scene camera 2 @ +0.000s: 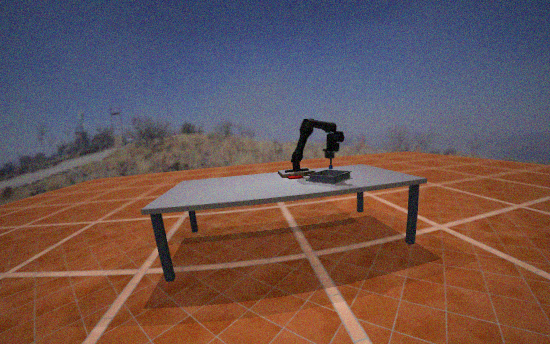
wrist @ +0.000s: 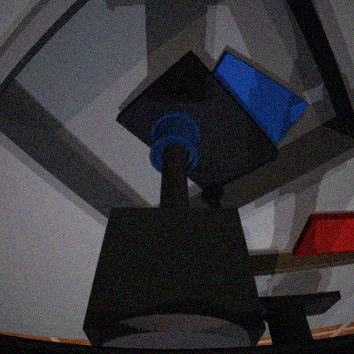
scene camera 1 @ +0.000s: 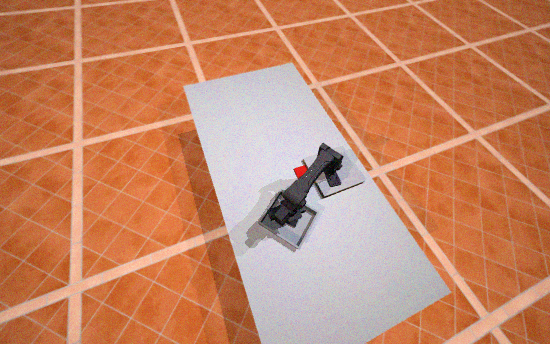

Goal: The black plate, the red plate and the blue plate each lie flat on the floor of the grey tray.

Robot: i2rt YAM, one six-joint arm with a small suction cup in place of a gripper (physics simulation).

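Places are measured from the arm's base along level axes (x back, y right, z up), in metres.
Pixels of known places: hand at its tool point: [scene camera 2: 330, 168] [wrist: 174, 133]; arm's base at its link origin: [scene camera 2: 296, 170] [wrist: 281, 304] [scene camera 1: 329, 171].
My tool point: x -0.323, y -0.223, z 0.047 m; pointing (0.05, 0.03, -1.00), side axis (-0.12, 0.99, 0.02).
Note:
For each thing: its middle in the pictures, then the offset to it from my tool point. Level surfaces: height alone.
- black plate at the middle of its body: [wrist: 200, 133] dx +0.034, dy +0.029, dz -0.063 m
- grey tray at the middle of its body: [wrist: 179, 106] [scene camera 1: 288, 218] [scene camera 2: 330, 176] dx +0.006, dy +0.006, dz -0.054 m
- blue plate at the middle of its body: [wrist: 249, 105] dx +0.006, dy +0.067, dz -0.071 m
- red plate at the middle of its body: [wrist: 336, 234] [scene camera 1: 303, 174] [scene camera 2: 295, 177] dx +0.170, dy +0.250, dz -0.073 m
- grey table at its surface level: dz -0.078 m
The black plate [wrist: 221, 137] lies in the grey tray [scene camera 1: 307, 228] [scene camera 2: 328, 177] [wrist: 53, 140]. The blue plate [wrist: 260, 95] lies in the tray right beside it; I cannot tell whether their edges overlap. The red plate [scene camera 1: 299, 171] [scene camera 2: 295, 177] [wrist: 326, 235] lies on the table outside the tray, next to the arm's base. My suction cup [wrist: 173, 140] [scene camera 2: 330, 167] hangs a little above the black plate, apart from it and holding nothing. In the overhead view the arm's wrist hides the cup and the plates in the tray.
The arm stands on a flat base plate [scene camera 1: 352, 174] [scene camera 2: 285, 173] near the table's right edge. The grey table [scene camera 1: 256, 112] [scene camera 2: 239, 188] stands on a tiled floor. The tray's walls rise around the plates.

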